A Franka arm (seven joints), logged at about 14 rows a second.
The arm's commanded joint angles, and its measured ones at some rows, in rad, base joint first. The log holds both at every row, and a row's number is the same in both.
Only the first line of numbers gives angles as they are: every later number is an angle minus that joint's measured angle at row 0.
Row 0, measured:
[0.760 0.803 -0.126 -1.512 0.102 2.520 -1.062]
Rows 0 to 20, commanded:
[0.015 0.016 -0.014 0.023 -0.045 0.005 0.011]
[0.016 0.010 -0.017 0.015 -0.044 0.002 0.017]
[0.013 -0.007 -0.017 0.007 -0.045 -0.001 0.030]
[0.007 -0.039 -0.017 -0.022 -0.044 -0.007 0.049]
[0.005 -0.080 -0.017 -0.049 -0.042 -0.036 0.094]
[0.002 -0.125 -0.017 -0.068 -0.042 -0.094 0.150]
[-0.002 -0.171 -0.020 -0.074 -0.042 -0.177 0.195]
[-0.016 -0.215 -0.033 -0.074 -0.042 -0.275 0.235]
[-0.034 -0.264 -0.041 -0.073 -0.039 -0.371 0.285]
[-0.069 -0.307 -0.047 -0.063 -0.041 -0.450 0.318]
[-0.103 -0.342 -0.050 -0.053 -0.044 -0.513 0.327]
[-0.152 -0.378 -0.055 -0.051 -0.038 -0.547 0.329]
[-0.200 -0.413 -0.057 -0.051 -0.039 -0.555 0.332]
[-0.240 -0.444 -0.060 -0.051 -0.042 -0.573 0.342]
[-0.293 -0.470 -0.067 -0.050 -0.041 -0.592 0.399]
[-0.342 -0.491 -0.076 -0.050 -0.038 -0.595 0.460]
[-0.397 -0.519 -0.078 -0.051 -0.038 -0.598 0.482]
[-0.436 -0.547 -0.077 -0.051 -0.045 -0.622 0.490]
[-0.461 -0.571 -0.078 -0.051 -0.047 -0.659 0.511]
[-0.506 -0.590 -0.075 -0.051 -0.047 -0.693 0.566]
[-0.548 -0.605 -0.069 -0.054 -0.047 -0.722 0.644]
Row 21, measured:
[-0.495 -0.544 -0.090 -0.015 -0.028 -0.674 0.513]
